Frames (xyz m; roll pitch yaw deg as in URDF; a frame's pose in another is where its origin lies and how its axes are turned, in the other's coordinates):
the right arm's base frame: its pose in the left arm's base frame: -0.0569 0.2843 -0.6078 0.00 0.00 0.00
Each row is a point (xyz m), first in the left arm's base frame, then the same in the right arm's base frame.
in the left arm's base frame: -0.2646 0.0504 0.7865
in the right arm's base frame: -0.2077 -0.2339 1.3943
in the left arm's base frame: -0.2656 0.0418 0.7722
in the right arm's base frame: -0.2087 -0.2425 1.3800
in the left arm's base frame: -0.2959 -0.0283 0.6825
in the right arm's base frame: -0.2390 -0.3126 1.2903
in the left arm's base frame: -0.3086 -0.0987 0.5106
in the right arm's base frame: -0.2517 -0.3830 1.1184
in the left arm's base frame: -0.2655 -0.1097 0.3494
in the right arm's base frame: -0.2086 -0.3940 0.9572
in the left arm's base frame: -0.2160 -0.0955 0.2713
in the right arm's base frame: -0.1591 -0.3798 0.8791
